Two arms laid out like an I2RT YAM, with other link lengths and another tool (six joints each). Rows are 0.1 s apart.
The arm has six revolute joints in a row. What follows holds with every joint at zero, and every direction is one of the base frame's.
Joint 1 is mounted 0.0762 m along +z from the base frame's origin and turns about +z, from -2.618 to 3.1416 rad.
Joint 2 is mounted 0.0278 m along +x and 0.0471 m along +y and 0.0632 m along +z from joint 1 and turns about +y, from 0 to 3.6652 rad.
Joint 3 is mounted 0.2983 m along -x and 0.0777 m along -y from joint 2 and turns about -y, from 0 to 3.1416 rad.
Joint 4 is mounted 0.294 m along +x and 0.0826 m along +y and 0.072 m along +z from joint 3 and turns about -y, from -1.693 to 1.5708 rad.
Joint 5 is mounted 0.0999 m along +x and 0.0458 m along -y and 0.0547 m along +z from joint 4 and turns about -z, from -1.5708 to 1.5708 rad.
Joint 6 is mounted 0.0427 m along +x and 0.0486 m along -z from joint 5 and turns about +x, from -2.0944 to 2.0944 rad.
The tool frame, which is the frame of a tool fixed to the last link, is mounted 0.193 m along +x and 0.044 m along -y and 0.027 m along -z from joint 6; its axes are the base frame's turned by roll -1.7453, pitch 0.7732 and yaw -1.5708 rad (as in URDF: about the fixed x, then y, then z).
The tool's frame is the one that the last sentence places.
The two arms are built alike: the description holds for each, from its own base.
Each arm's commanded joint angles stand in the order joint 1, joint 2, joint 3, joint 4, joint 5, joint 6.
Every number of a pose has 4 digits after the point.
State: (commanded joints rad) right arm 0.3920 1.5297 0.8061 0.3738 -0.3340 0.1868; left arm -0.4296 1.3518 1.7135 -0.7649 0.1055 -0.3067
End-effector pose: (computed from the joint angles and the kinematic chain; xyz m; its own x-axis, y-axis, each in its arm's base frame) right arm 0.5258 0.2686 0.1550 0.1108 -0.5405 -0.8340 -0.8203 0.4240 -0.3838; left arm 0.4375 -0.2757 0.4670 -0.6090 -0.6979 -0.3768 -0.2281 0.6091 -0.7596
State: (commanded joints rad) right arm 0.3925 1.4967 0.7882 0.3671 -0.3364 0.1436; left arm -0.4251 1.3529 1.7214 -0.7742 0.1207 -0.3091
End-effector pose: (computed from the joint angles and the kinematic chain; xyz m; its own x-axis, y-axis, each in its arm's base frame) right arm 0.5208 0.2660 0.1626 0.1490 -0.5599 -0.8151 -0.8129 0.4000 -0.4233; left arm 0.4353 -0.2760 0.4686 -0.6172 -0.6951 -0.3688 -0.2274 0.6062 -0.7621
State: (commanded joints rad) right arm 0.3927 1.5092 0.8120 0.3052 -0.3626 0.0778; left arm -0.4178 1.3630 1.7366 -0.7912 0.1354 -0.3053
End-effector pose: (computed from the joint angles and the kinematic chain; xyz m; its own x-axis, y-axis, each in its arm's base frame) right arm 0.5178 0.2694 0.1531 0.1701 -0.5967 -0.7842 -0.8334 0.3376 -0.4376; left arm 0.4353 -0.2756 0.4673 -0.6267 -0.6894 -0.3634 -0.2314 0.6099 -0.7580
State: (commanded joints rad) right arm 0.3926 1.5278 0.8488 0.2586 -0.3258 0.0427; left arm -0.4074 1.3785 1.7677 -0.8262 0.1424 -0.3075
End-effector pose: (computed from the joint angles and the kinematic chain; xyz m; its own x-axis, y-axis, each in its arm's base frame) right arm 0.5269 0.2626 0.1505 0.1587 -0.6369 -0.7544 -0.8256 0.3335 -0.4552; left arm 0.4362 -0.2719 0.4666 -0.6304 -0.6912 -0.3532 -0.2495 0.6113 -0.7511
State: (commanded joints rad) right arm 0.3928 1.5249 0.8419 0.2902 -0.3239 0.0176; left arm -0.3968 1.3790 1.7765 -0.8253 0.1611 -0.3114
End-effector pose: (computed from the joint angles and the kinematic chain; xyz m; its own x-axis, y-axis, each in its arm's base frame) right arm 0.5305 0.2631 0.1586 0.1948 -0.6409 -0.7424 -0.8085 0.3236 -0.4916; left arm 0.4361 -0.2707 0.4722 -0.6325 -0.6931 -0.3458 -0.2440 0.6020 -0.7603
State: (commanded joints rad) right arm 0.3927 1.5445 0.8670 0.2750 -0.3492 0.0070; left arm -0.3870 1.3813 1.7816 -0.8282 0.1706 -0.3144
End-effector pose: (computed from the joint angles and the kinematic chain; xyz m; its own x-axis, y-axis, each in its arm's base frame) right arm 0.5325 0.2700 0.1581 0.2077 -0.6369 -0.7425 -0.8198 0.3007 -0.4873; left arm 0.4374 -0.2682 0.4735 -0.6319 -0.6966 -0.3398 -0.2477 0.5969 -0.7631
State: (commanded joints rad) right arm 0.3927 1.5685 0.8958 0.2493 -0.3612 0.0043; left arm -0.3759 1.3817 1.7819 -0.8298 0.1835 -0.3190
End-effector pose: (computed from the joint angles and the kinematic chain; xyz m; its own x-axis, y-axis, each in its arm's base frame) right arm 0.5353 0.2742 0.1536 0.2010 -0.6384 -0.7430 -0.8327 0.2882 -0.4728; left arm 0.4383 -0.2657 0.4737 -0.6330 -0.7000 -0.3306 -0.2530 0.5906 -0.7663
